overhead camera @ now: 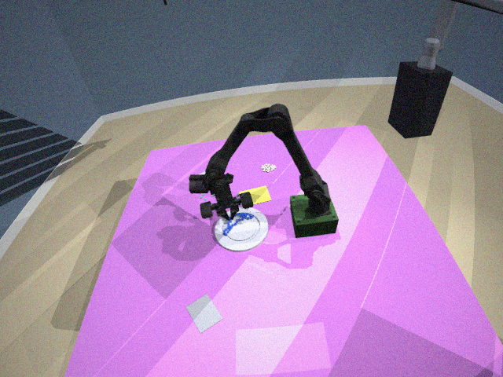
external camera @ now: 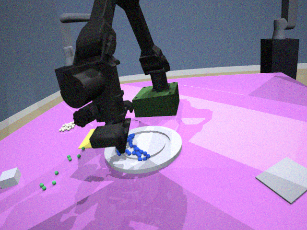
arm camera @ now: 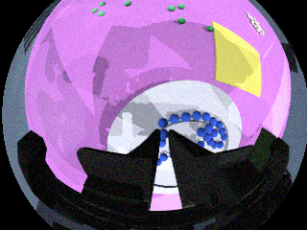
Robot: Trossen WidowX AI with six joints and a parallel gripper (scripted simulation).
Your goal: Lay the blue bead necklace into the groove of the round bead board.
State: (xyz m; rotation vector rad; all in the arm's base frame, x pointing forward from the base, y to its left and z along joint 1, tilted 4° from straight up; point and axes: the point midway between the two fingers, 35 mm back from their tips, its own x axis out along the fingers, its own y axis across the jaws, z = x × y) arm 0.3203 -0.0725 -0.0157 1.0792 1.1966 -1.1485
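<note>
My gripper tip is now 40 mm to the right of the round white bead board, 40 mm past it and 10 mm above it. From my gripper tip the other things lie so: yellow sheet: 120 mm to the right, 110 mm behind, 10 mm below; then grey tile: 350 mm to the left, 110 mm ahead, 10 mm below; then cube: 290 mm to the right, 110 mm ahead.
</note>
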